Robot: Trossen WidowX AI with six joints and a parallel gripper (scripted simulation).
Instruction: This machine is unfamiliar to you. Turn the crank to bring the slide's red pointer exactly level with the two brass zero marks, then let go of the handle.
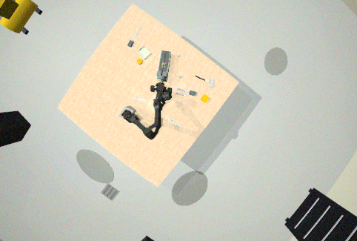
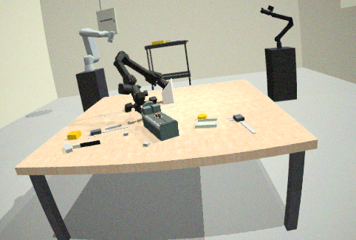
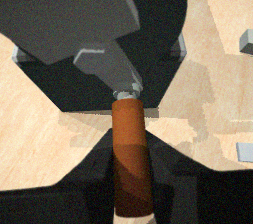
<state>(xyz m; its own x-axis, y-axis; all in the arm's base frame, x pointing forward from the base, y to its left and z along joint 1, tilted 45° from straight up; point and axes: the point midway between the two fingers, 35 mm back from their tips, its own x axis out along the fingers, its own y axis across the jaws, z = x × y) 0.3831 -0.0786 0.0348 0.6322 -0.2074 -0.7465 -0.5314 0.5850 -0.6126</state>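
The crank lies 4 cm above my gripper tip. From my gripper tip the other things lie so: red pointer: 16 cm ahead, 11 cm to the left, 5 cm above; then brown crank handle: 3 cm above, 1 cm to the right, 1 cm behind; then yellow disc: 30 cm to the left, 3 cm below, 2 cm ahead.
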